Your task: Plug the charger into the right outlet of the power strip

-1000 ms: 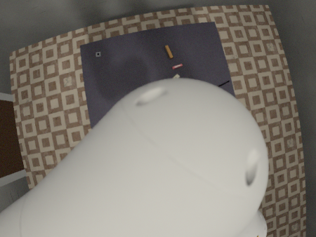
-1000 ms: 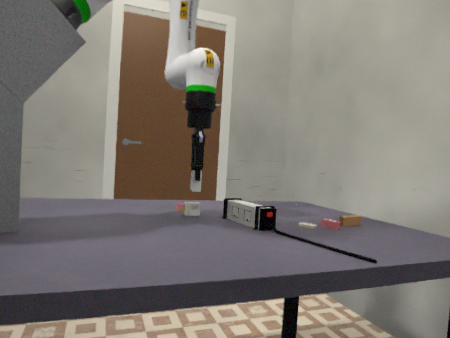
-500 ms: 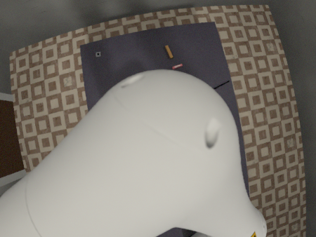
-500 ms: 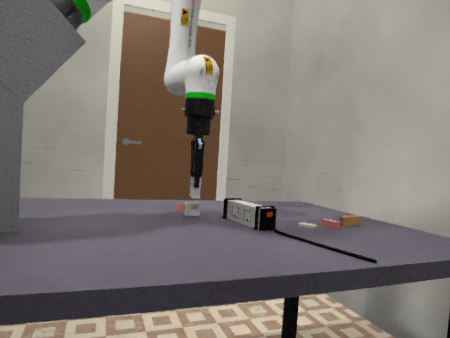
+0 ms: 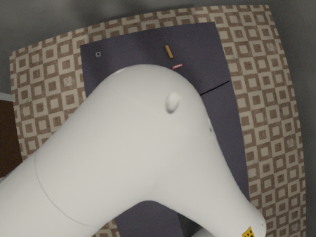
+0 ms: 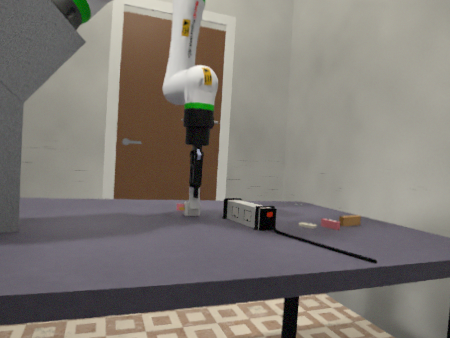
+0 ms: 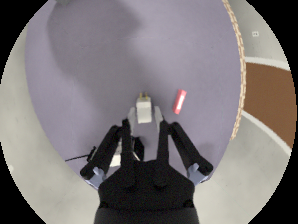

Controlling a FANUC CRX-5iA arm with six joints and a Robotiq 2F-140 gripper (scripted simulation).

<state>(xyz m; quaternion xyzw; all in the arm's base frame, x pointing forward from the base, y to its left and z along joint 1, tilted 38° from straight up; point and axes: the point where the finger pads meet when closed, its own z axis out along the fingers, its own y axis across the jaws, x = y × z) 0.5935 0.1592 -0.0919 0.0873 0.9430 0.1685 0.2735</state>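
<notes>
The charger is 40 mm below my hand and 10 mm behind it. From my hand the other things lie so: power strip (150 mm ahead, 120 mm to the right, 30 mm below); then red switch (220 mm to the right, 160 mm ahead, 10 mm below).
</notes>
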